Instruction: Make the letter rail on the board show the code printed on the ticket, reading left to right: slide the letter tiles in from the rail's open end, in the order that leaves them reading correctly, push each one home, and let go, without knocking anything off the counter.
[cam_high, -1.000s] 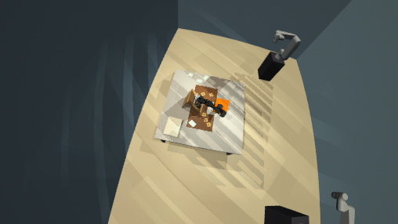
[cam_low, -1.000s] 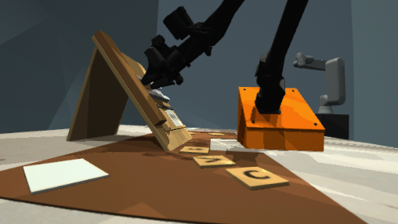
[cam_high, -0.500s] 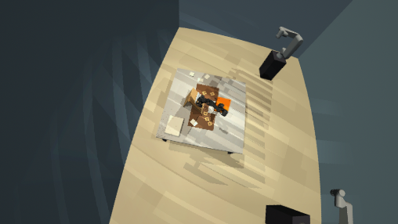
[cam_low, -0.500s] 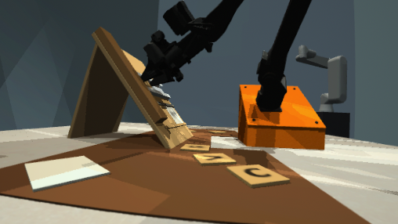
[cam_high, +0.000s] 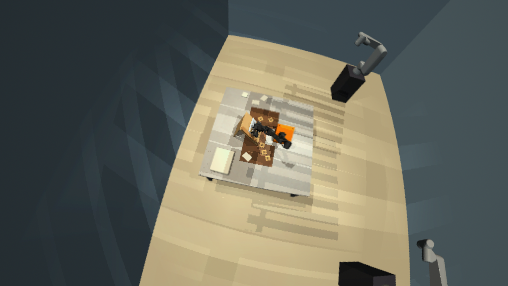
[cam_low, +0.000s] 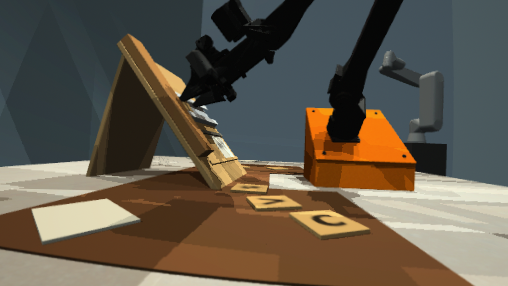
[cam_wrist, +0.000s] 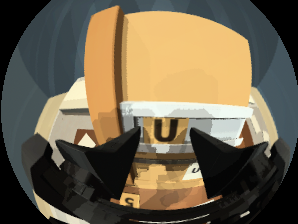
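The u tile is 1 cm below my gripper tip. Also, from my gripper tip: tan tile marked v (19 cm behind, 18 cm to the left, 17 cm below); brown mat (17 cm below, 16 cm behind, 4 cm to the right); e tile (27 cm to the right, 17 cm below, 10 cm behind).
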